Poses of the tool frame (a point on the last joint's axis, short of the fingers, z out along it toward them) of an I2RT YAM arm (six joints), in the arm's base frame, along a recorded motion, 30 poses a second.
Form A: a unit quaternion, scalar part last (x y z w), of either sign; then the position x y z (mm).
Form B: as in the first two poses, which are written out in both.
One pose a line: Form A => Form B
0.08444, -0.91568, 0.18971, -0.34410, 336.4, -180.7, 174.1 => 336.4, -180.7, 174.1, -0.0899, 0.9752, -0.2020, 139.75
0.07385, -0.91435, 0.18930, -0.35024, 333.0, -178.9, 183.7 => 333.0, -178.9, 183.7, -0.0788, 0.9762, -0.2021, 139.00
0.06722, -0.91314, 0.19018, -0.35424, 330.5, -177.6, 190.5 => 330.5, -177.6, 190.5, -0.0719, 0.9765, -0.2034, 138.51
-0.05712, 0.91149, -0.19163, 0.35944, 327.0, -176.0, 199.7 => 327.0, -176.0, 199.7, -0.0612, 0.9768, -0.2054, 137.87
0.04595, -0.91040, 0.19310, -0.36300, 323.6, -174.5, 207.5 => 323.6, -174.5, 207.5, -0.0493, 0.9770, -0.2072, 137.43
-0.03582, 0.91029, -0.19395, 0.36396, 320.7, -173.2, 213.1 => 320.7, -173.2, 213.1, -0.0385, 0.9773, -0.2082, 137.31
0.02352, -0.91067, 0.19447, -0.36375, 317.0, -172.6, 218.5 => 317.0, -172.6, 218.5, -0.0252, 0.9776, -0.2088, 137.34
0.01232, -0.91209, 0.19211, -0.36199, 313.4, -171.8, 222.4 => 313.4, -171.8, 222.4, -0.0132, 0.9784, -0.2061, 137.56
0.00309, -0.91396, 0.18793, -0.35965, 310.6, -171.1, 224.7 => 310.6, -171.1, 224.7, -0.0033, 0.9795, -0.2014, 137.84
